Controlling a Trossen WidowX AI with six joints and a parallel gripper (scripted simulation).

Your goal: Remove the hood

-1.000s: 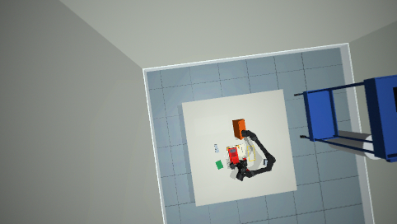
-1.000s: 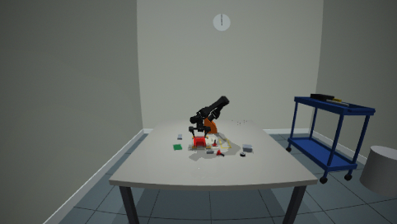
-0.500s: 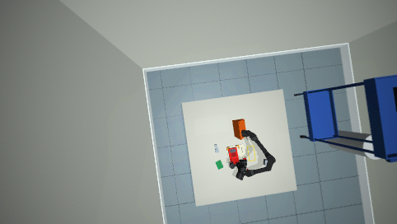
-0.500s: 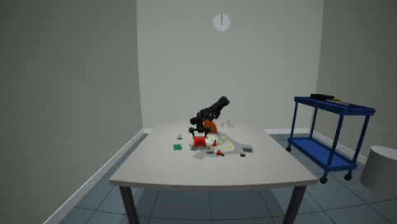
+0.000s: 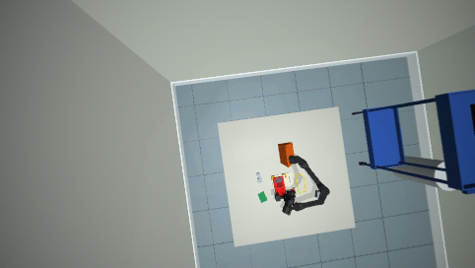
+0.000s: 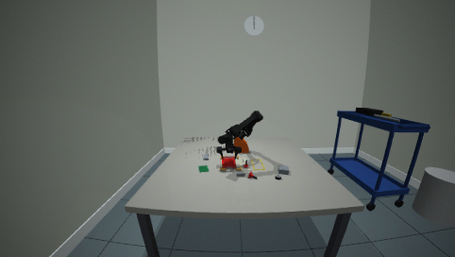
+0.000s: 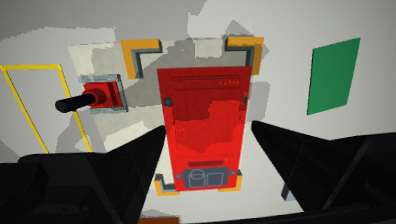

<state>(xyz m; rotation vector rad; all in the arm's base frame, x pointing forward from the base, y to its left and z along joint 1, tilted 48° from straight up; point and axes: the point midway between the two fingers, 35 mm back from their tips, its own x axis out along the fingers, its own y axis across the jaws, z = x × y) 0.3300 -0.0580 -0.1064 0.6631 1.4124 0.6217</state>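
Now: the hood 1 cm below my gripper tip. The rest, counted from my gripper tip: green piece (19 cm to the right, 5 cm below, 4 cm ahead).
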